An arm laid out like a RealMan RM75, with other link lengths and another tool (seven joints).
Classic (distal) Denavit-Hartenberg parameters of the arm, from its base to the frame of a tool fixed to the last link. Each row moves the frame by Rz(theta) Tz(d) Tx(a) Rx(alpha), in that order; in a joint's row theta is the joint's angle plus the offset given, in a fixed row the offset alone. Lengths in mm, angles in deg.
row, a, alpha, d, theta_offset
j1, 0, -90, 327.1, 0
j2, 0, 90, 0, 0
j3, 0, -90, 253.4, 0
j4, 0, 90, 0, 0
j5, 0, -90, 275.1, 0
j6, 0, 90, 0, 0
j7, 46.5, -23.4, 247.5, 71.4
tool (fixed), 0, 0, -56.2, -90
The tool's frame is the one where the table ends.
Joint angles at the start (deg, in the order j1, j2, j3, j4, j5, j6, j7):
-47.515 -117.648 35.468 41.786 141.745 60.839 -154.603
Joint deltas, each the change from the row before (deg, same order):
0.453 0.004 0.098 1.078 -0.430 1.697 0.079
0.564 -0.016 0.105 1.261 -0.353 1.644 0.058
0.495 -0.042 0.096 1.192 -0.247 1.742 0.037
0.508 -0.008 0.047 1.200 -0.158 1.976 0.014
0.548 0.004 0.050 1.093 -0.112 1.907 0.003
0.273 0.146 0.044 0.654 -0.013 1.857 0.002
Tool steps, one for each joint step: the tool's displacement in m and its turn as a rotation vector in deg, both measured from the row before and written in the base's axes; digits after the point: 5 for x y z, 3 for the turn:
0.00194 -0.00335 0.00271 -0.678 -0.438 -0.480
0.00124 -0.00353 0.00358 -0.535 -0.291 -0.446
0.00160 -0.00390 0.00259 -0.735 -0.267 -0.463
0.00132 -0.00458 0.00253 -0.930 -0.257 -0.431
0.00039 -0.00488 0.00212 -0.961 -0.215 -0.311
0.00102 -0.00429 0.00103 -1.183 -0.169 -0.324

